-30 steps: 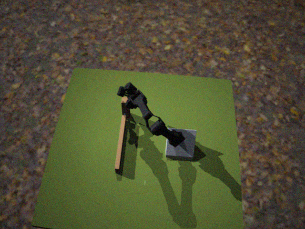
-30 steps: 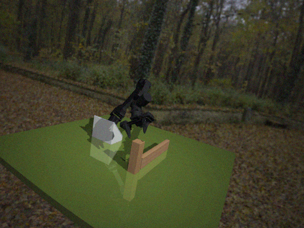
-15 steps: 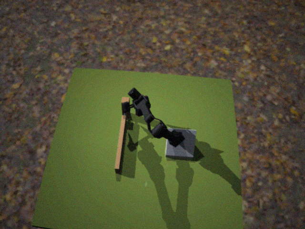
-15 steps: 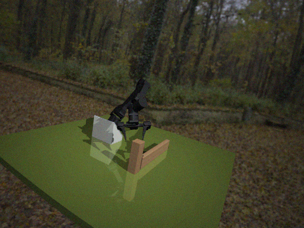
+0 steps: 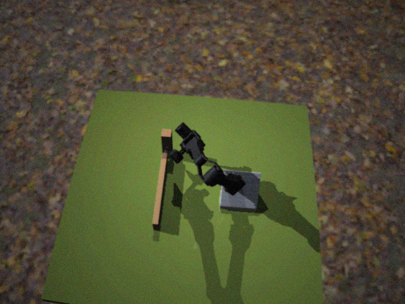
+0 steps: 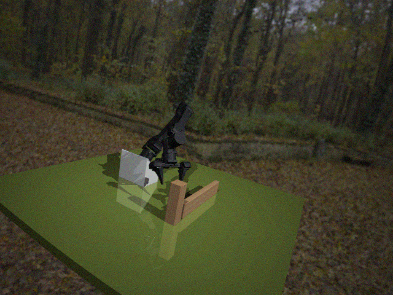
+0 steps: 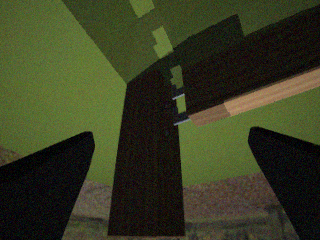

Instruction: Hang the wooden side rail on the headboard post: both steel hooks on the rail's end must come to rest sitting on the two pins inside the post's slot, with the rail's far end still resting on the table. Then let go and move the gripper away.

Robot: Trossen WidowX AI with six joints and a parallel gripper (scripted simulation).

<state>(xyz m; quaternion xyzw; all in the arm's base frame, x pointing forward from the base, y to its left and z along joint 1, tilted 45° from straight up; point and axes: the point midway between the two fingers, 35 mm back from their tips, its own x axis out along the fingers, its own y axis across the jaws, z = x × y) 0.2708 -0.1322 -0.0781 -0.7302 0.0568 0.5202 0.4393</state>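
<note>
Now: the wooden headboard post 70 mm ahead of my gripper tip, 60 mm to the right of it and 40 mm below it.
</note>
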